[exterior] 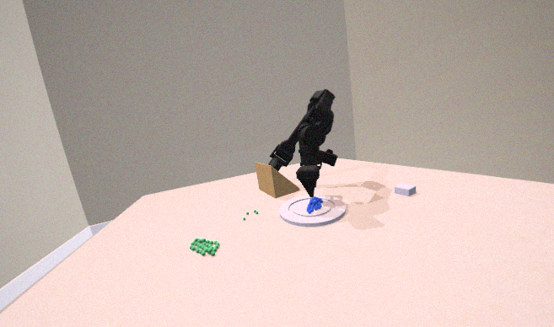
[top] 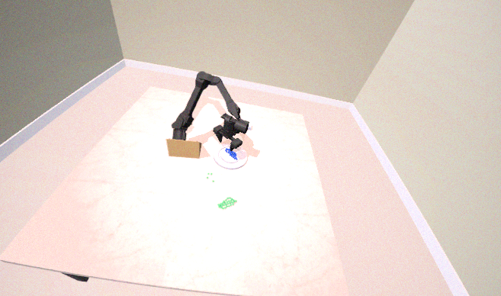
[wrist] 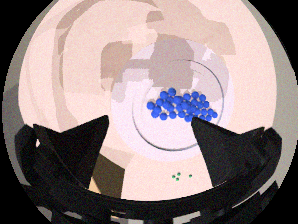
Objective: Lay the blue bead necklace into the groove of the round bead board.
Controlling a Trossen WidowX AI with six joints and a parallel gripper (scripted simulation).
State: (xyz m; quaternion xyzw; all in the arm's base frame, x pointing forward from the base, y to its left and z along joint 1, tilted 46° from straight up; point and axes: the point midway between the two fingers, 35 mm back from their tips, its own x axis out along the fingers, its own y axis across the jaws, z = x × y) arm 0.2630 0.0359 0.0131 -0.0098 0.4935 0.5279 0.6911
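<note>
My gripper tip is 30 mm short of the round white bead board, 40 mm to the left of it and 30 mm above it. From my gripper tip the other things lie so: small grey block: 140 mm ahead, 260 mm to the left, 30 mm below.
</note>
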